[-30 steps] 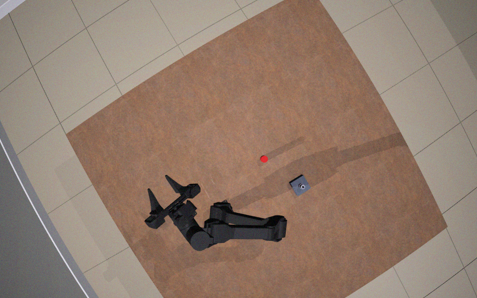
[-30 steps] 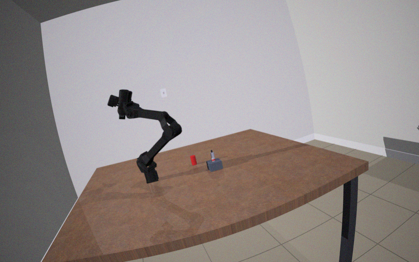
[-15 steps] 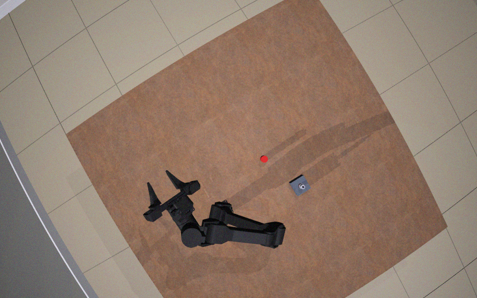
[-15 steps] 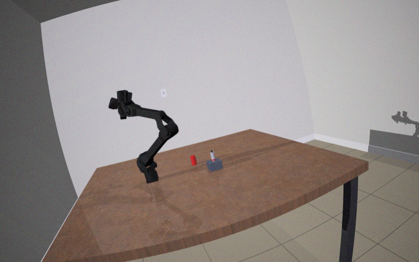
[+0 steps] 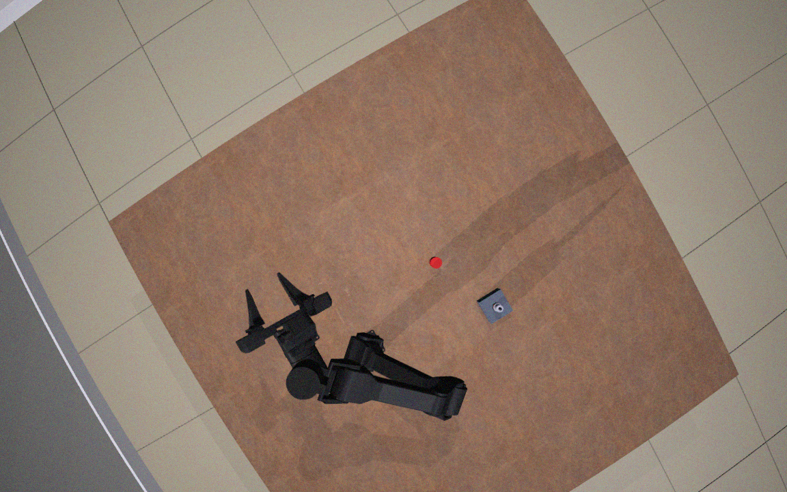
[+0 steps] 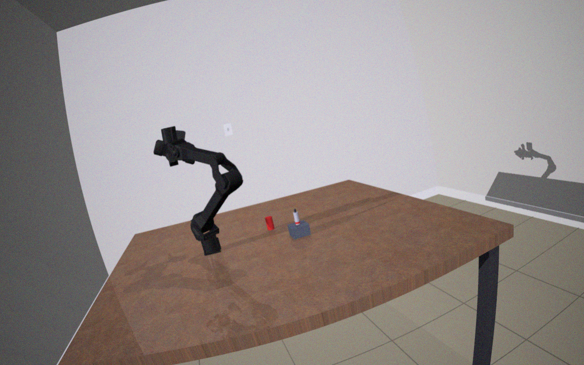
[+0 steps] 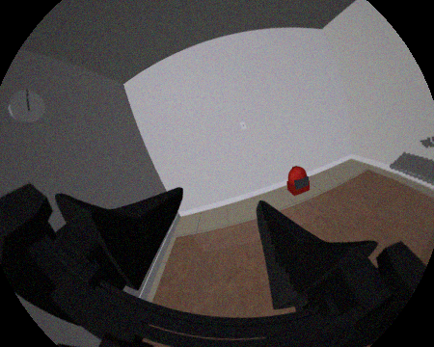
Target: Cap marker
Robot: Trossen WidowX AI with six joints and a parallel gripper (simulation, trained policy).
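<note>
Right now the red cap is 31 cm ahead of my gripper tip, 16 cm to the right of it and 37 cm below it. Also, from my gripper tip: grey holder block: 38 cm ahead, 33 cm to the right, 37 cm below.
</note>
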